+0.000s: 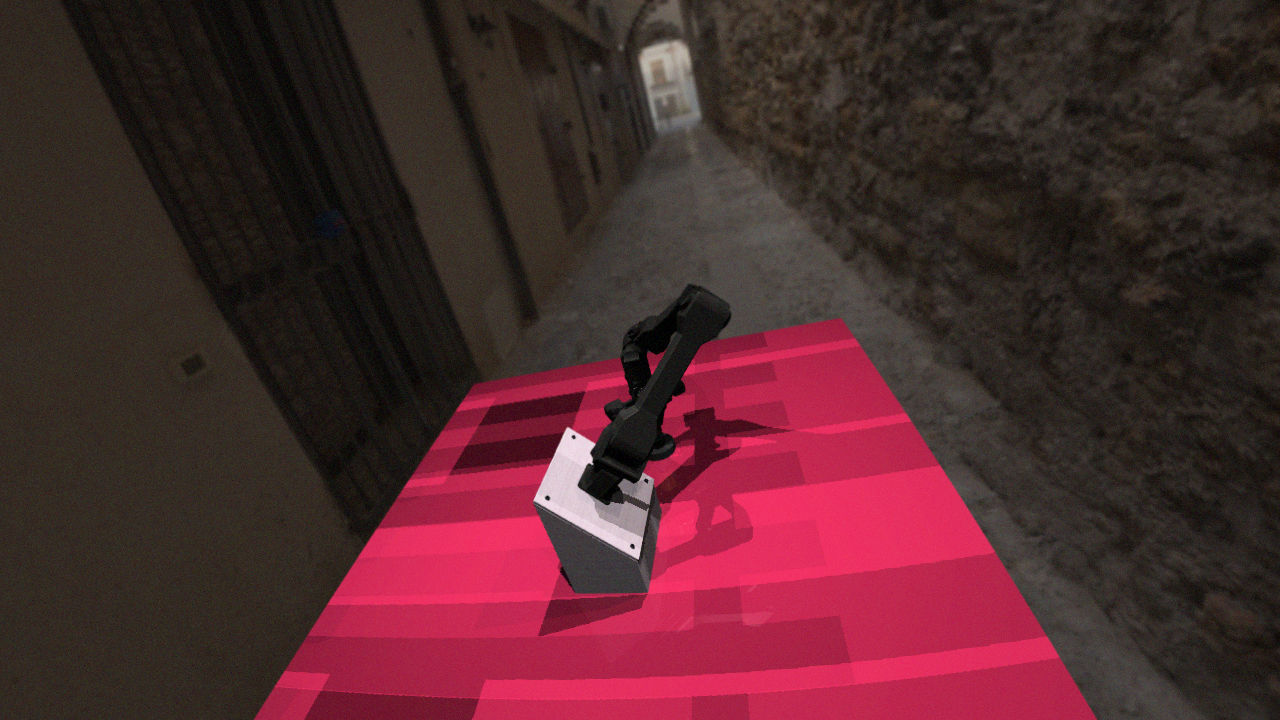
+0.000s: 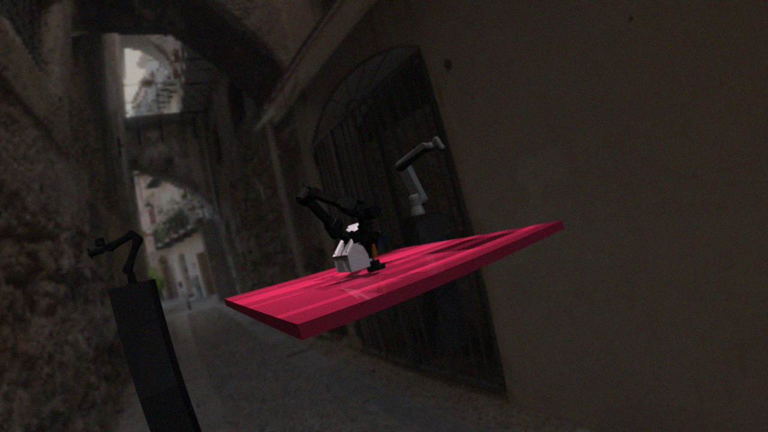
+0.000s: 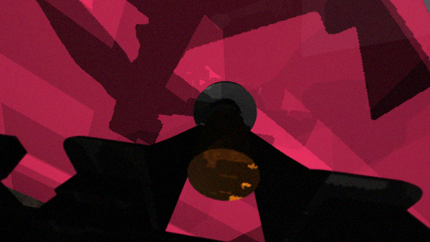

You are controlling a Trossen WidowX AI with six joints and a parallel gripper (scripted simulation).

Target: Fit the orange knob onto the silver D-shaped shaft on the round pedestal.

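Now: the dark round pedestal 40 mm below my gripper tip. The rest, counted from my gripper tip: orange knob 30 mm above.
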